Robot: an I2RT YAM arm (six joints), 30 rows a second.
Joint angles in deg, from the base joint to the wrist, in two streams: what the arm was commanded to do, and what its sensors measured. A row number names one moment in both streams.
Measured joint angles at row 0:
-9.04, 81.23, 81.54, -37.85, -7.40, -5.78
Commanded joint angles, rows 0 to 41:
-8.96, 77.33, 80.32, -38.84, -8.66, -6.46
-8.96, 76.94, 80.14, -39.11, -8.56, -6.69
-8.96, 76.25, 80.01, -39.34, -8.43, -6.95
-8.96, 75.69, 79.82, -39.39, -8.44, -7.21
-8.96, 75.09, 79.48, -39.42, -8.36, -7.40
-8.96, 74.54, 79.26, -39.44, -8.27, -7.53
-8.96, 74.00, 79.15, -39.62, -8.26, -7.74
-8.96, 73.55, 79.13, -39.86, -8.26, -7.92
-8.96, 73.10, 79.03, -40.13, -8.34, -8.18
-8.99, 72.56, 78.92, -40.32, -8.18, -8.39
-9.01, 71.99, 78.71, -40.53, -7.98, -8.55
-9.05, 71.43, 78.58, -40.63, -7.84, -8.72
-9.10, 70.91, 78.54, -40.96, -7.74, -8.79
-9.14, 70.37, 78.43, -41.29, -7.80, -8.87
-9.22, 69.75, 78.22, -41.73, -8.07, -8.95
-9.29, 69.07, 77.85, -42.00, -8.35, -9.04
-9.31, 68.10, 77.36, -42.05, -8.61, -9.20
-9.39, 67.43, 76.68, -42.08, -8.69, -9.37
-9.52, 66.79, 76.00, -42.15, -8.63, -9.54
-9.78, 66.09, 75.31, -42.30, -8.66, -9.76
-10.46, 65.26, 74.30, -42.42, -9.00, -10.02
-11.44, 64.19, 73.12, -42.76, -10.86, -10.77
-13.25, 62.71, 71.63, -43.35, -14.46, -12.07
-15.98, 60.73, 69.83, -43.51, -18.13, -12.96
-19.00, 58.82, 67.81, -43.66, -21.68, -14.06
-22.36, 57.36, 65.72, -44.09, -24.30, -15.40
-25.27, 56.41, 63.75, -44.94, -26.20, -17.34
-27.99, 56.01, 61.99, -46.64, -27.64, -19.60
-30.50, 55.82, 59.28, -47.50, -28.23, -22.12
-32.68, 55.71, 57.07, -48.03, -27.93, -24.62
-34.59, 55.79, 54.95, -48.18, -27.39, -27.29
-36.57, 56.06, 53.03, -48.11, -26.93, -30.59
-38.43, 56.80, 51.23, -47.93, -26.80, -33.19
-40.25, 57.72, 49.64, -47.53, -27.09, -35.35
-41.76, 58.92, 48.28, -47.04, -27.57, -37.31
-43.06, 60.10, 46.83, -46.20, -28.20, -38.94
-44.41, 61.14, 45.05, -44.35, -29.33, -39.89
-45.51, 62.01, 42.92, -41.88, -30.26, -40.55
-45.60, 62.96, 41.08, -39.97, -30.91, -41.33
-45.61, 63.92, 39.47, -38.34, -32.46, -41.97
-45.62, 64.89, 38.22, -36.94, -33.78, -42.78
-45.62, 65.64, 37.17, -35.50, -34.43, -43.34
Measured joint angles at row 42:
-45.06, 63.40, 40.95, -42.78, -27.66, -36.62
